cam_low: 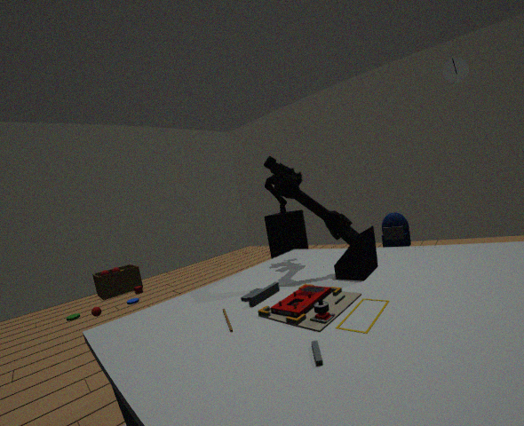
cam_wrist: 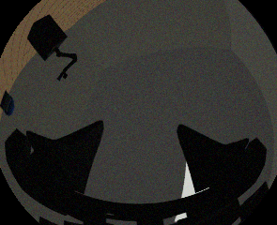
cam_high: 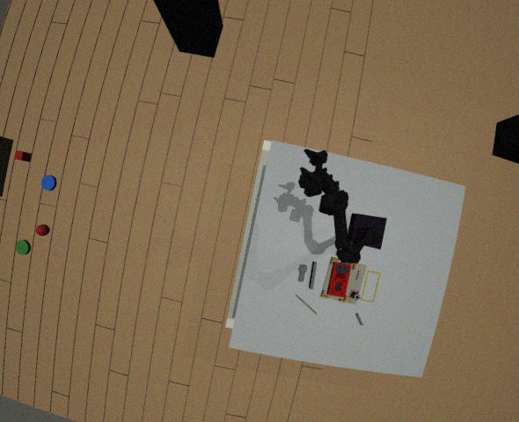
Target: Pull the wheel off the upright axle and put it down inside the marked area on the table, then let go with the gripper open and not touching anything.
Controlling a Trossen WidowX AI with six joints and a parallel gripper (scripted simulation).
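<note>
Right now my gripper tip is 70 cm short of the wooden stick, 56 cm above it and 31 cm to the right of it. Also, from my gripper tip: grey bar 72 cm ahead, 65 cm to the left, 56 cm below; dark wheel 58 cm to the left, 57 cm ahead, 52 cm below.
</note>
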